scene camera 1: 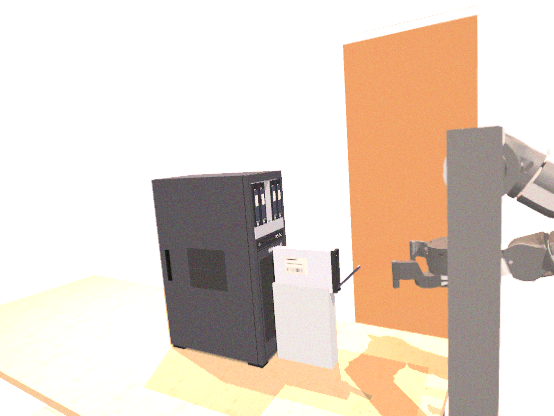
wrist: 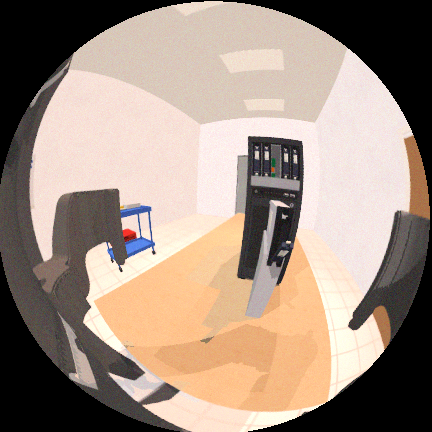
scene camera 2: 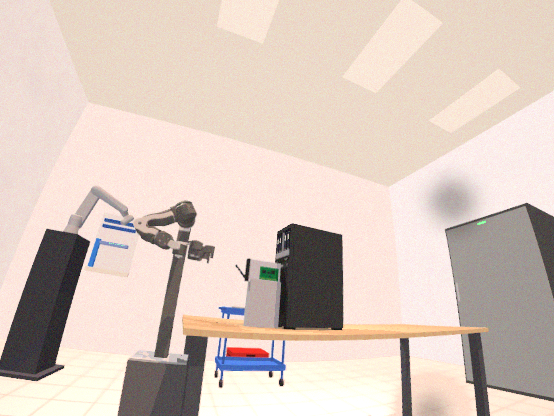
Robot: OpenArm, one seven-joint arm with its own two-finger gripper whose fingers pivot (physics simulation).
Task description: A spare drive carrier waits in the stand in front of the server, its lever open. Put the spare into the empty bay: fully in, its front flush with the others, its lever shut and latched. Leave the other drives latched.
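Observation:
The spare carrier [scene camera 1: 318,270] [scene camera 2: 254,270] [wrist: 283,227] stands upright in the light grey stand [scene camera 1: 305,322] [scene camera 2: 262,302] [wrist: 260,295]. Its lever [scene camera 1: 350,277] [scene camera 2: 241,271] [wrist: 284,251] sticks out from its front, open. The dark server [scene camera 1: 200,215] [scene camera 2: 317,280] [wrist: 257,235] is right behind the stand. In the wrist view, its empty bay [wrist: 276,161] lies between two drives on the left [wrist: 261,170] and two on the right [wrist: 290,171]; their levers look shut. My gripper [scene camera 1: 404,262] [scene camera 2: 211,254] [wrist: 219,257] is open and empty, apart from the lever, on the stand's front side.
The wooden table [scene camera 1: 100,310] [scene camera 2: 400,330] [wrist: 165,305] carries server and stand. My arm's grey post [scene camera 1: 475,250] [scene camera 2: 170,305] is at the table's end. A blue cart [scene camera 2: 250,366] [wrist: 138,247], an orange panel [scene camera 1: 400,175] and a grey cabinet [scene camera 2: 500,300] stand beyond the table.

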